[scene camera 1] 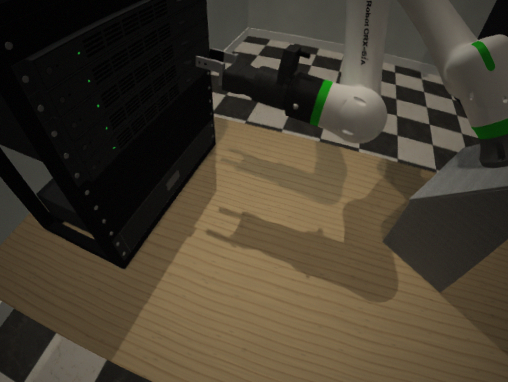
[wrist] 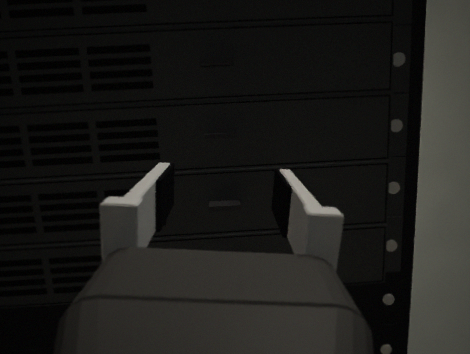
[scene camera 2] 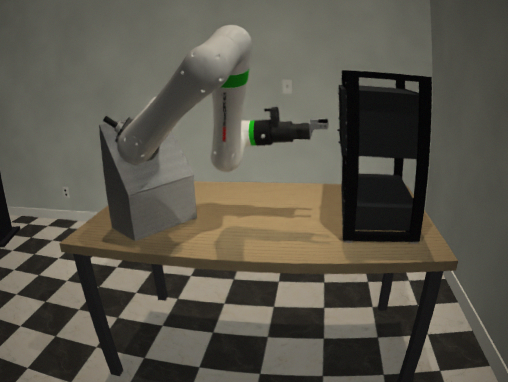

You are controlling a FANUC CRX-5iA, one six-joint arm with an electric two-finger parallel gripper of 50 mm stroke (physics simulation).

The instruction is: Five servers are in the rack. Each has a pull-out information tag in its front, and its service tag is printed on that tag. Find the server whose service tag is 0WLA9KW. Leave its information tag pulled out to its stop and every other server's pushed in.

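Places are measured from the arm's base along level axes (x right, y ahead, z up), in millimetres.
Pixels of known places: gripper, between the fingertips: [scene camera 1: 203, 56] [wrist: 223, 186] [scene camera 2: 327, 123].
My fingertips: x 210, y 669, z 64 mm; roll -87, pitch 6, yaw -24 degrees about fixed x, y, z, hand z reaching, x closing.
Ahead of a thing's pixels: the offset from my fingertips to its middle. "*": to the spot under its first point. Level surfaces: height alone.
Five dark servers [scene camera 1: 131, 70] [scene camera 2: 385, 122] are stacked in the upper part of the black rack [scene camera 2: 350, 200] [wrist: 415, 175]. In the wrist view, small tag fronts show on three server faces: an upper one @[* dx +17, dy +41, dz +66 mm] [wrist: 216, 64], a middle one @[* dx +13, dy +37, dz +24 mm] [wrist: 216, 135] and a slightly lighter lower one @[* dx +15, dy +37, dz -20 mm] [wrist: 224, 203] on the second server from the bottom. None visibly stands far out; exact depth is unclear. No service tag print is readable. My gripper [scene camera 1: 204, 57] [scene camera 2: 325, 123] [wrist: 223, 186] is open and empty, level, a short way in front of the rack. The lower tag shows between its fingers in the wrist view.
The rack stands on the wooden table @[dz -389 mm] [scene camera 1: 280, 320] [scene camera 2: 280, 255]. Another dark unit [scene camera 2: 384, 200] sits in the rack's bottom. The arm's grey angled pedestal [scene camera 1: 450, 230] [scene camera 2: 162, 205] stands at the table's other end. Rack screws line the post right of the servers in the wrist view.
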